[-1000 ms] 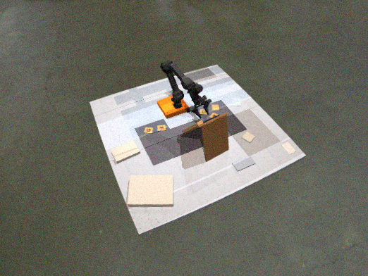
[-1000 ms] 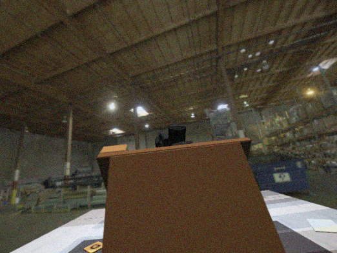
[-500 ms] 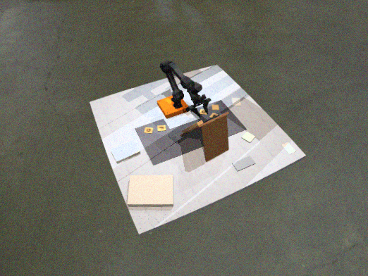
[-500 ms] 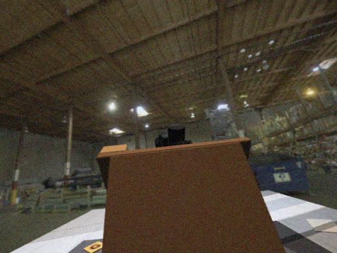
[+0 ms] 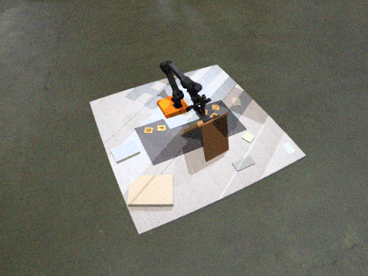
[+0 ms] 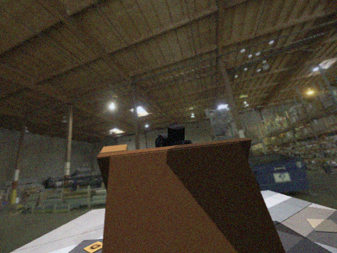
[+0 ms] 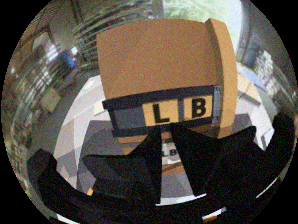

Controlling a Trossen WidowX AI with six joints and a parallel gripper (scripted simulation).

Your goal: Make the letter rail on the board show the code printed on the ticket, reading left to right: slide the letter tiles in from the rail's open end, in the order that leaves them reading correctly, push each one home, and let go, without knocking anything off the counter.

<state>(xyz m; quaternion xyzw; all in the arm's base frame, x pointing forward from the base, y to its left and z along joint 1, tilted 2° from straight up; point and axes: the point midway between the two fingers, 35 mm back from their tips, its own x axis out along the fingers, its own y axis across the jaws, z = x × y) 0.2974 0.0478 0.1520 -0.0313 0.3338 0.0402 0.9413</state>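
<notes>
The white ticket lies 2 cm behind my gripper tip and 11 cm below it. Round my gripper tip: dark mat: 12 cm behind, 6 cm to the right, 18 cm below; then grey plate: 37 cm ahead, 11 cm to the left, 18 cm below.
</notes>
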